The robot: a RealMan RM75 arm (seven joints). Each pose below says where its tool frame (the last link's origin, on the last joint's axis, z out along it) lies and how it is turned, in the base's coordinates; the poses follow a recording.
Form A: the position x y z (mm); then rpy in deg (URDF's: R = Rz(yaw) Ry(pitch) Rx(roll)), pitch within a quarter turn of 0, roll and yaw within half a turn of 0.
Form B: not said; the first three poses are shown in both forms.
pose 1, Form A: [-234 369 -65 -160.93 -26.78 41.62]
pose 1, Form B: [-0.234 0.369 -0.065 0.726 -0.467 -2.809]
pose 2, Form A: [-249 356 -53 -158.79 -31.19 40.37]
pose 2, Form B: [-0.249 0.356 -0.053 0.705 -0.544 -2.771]
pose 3, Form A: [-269 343 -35 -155.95 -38.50 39.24]
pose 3, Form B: [-0.269 0.343 -0.035 0.685 -0.672 -2.722]
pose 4, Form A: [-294 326 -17 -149.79 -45.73 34.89]
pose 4, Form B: [-0.294 0.326 -0.017 0.609 -0.798 -2.614]
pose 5, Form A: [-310 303 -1 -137.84 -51.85 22.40]
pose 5, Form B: [-0.310 0.303 -0.001 0.391 -0.905 -2.406]
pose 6, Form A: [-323 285 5 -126.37 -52.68 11.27]
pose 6, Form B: [-0.323 0.285 0.005 0.197 -0.919 -2.206]
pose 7, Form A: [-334 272 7 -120.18 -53.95 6.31]
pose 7, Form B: [-0.334 0.272 0.007 0.110 -0.942 -2.098]
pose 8, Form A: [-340 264 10 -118.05 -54.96 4.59]
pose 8, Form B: [-0.340 0.264 0.010 0.080 -0.959 -2.060]
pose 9, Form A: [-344 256 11 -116.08 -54.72 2.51]
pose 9, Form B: [-0.344 0.256 0.011 0.044 -0.955 -2.026]
